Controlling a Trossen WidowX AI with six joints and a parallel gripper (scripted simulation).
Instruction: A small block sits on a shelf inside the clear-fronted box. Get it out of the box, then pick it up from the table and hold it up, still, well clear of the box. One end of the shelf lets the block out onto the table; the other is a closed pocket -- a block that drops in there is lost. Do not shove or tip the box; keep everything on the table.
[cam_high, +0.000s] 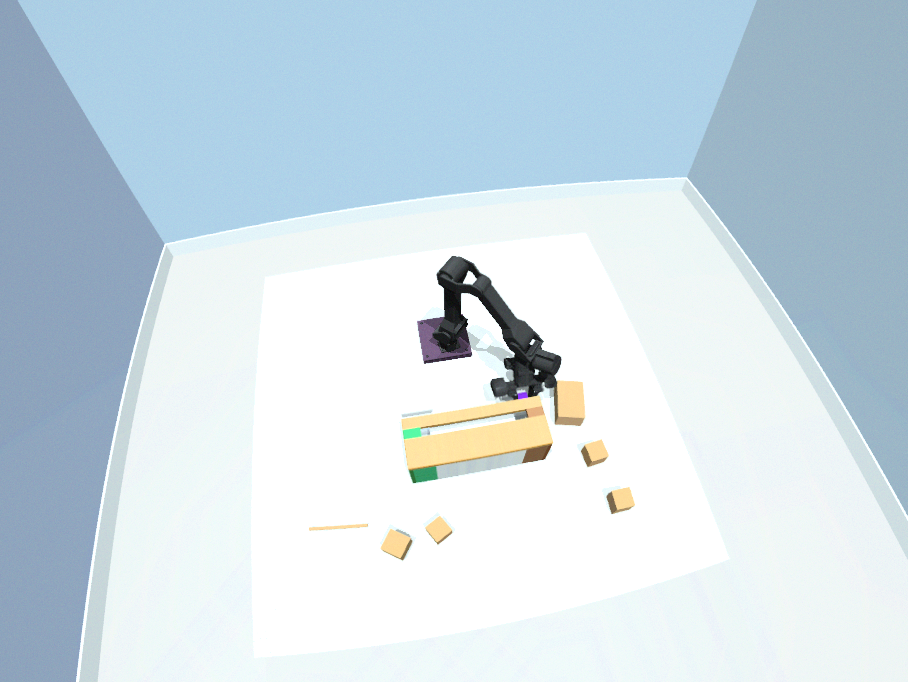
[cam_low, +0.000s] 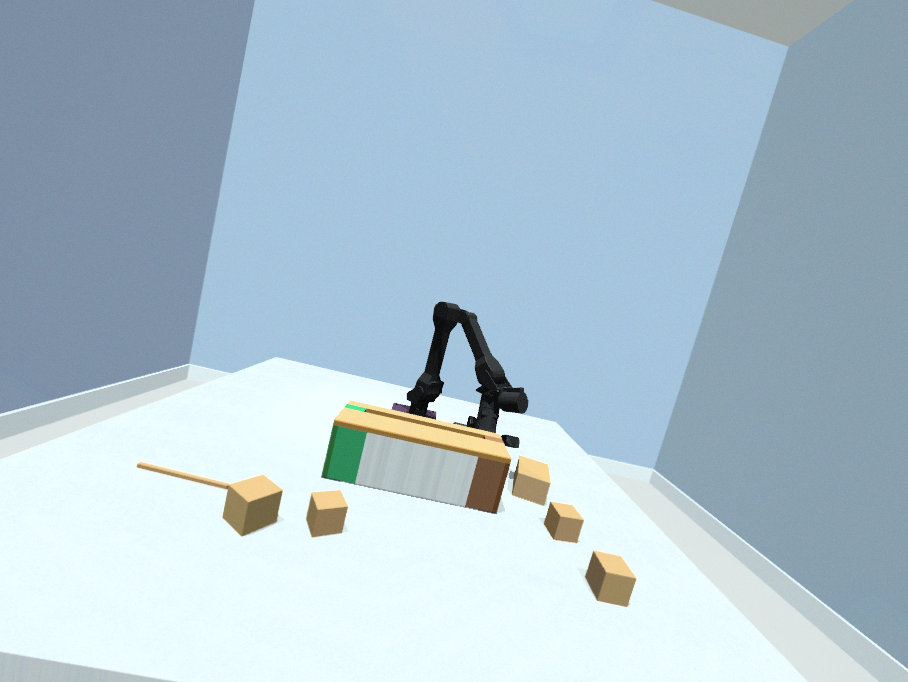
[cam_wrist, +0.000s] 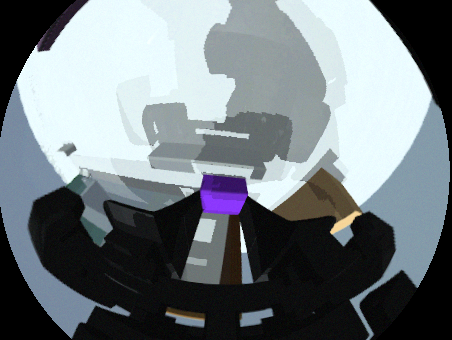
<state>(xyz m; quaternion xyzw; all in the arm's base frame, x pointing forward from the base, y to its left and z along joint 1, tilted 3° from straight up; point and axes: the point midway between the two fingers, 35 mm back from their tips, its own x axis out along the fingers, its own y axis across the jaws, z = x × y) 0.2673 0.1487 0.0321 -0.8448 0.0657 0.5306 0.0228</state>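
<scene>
The tan block lies 50 mm ahead of my gripper tip, 130 mm to the left of it and 10 mm above it. Also, from my gripper tip: box: 40 mm ahead, 180 mm to the right, 50 mm above; purple block: 20 mm behind, 10 mm above; thin wooden stick: 190 mm ahead, 610 mm to the right, 10 mm below.
</scene>
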